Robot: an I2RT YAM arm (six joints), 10 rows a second.
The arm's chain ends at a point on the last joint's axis. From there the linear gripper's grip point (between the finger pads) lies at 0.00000 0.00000 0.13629 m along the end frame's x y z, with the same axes.
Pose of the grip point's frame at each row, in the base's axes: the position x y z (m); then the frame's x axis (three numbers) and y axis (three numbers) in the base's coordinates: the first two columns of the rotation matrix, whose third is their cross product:
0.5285 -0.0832 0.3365 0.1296 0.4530 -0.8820 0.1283 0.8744 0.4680
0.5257 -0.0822 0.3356 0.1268 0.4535 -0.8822 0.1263 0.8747 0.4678
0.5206 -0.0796 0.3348 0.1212 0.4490 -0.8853 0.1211 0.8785 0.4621
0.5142 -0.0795 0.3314 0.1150 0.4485 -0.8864 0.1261 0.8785 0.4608
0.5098 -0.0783 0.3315 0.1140 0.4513 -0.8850 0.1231 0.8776 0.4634
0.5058 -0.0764 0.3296 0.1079 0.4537 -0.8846 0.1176 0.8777 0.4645
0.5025 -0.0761 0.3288 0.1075 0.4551 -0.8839 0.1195 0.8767 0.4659
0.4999 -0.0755 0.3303 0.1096 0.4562 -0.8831 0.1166 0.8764 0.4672
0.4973 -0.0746 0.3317 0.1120 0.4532 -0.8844 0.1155 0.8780 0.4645
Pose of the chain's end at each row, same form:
0.3945 -0.0595 0.3290 0.1296 0.4530 -0.8820 0.1283 0.8744 0.4680
0.3916 -0.0589 0.3283 0.1268 0.4535 -0.8822 0.1263 0.8747 0.4678
0.3863 -0.0574 0.3277 0.1212 0.4490 -0.8853 0.1211 0.8785 0.4621
0.3799 -0.0570 0.3253 0.1150 0.4485 -0.8864 0.1261 0.8785 0.4608
0.3754 -0.0563 0.3254 0.1140 0.4513 -0.8850 0.1231 0.8776 0.4634
0.3713 -0.0554 0.3240 0.1079 0.4537 -0.8846 0.1176 0.8777 0.4645
0.3680 -0.0549 0.3234 0.1075 0.4551 -0.8839 0.1195 0.8767 0.4659
0.3654 -0.0545 0.3245 0.1096 0.4562 -0.8831 0.1166 0.8764 0.4672
0.3628 -0.0536 0.3254 0.1120 0.4532 -0.8844 0.1155 0.8780 0.4645

